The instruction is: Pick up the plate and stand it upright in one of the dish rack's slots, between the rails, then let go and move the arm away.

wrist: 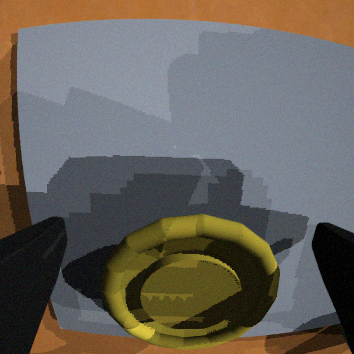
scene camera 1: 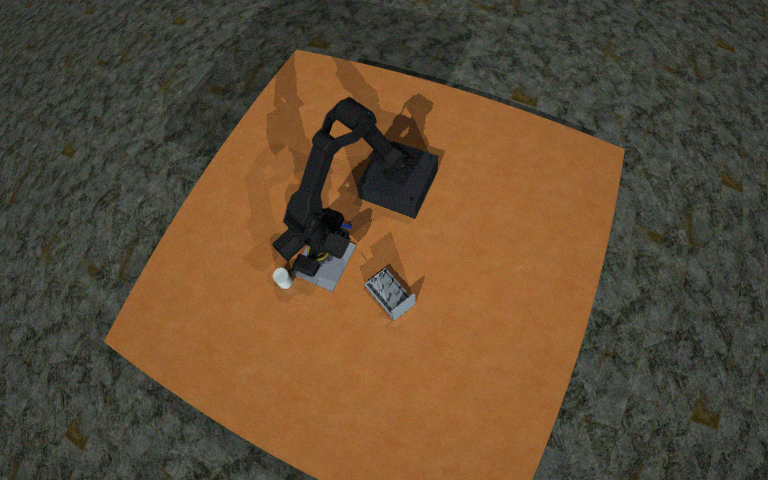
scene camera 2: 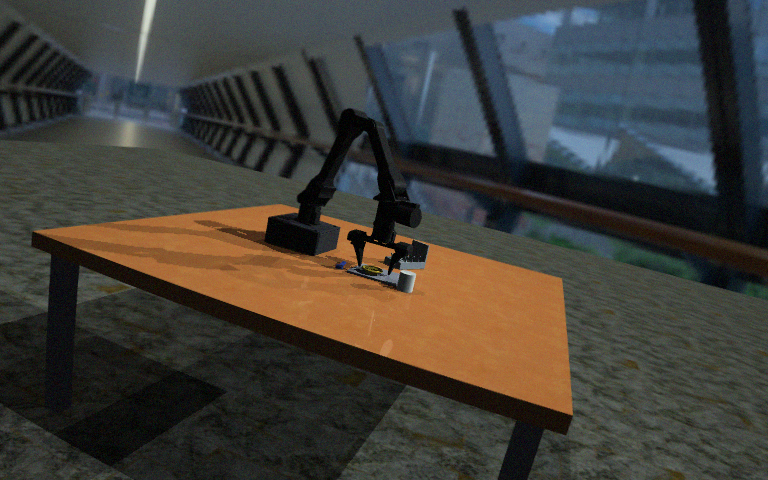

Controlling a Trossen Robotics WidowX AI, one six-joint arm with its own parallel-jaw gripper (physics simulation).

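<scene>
The yellow round plate lies flat on a thin grey board. My gripper is open and points down, low over the board. In the wrist view its fingers stand on either side of the plate, with a gap on each side. In scene camera 1 the arm hides much of the plate. The grey dish rack stands apart from the board, with small rails inside and a raised panel at one end.
A white cylinder stands close to a corner of the board, near one finger. A small blue object lies near the board's opposite side. The arm's dark base stands behind on the orange table.
</scene>
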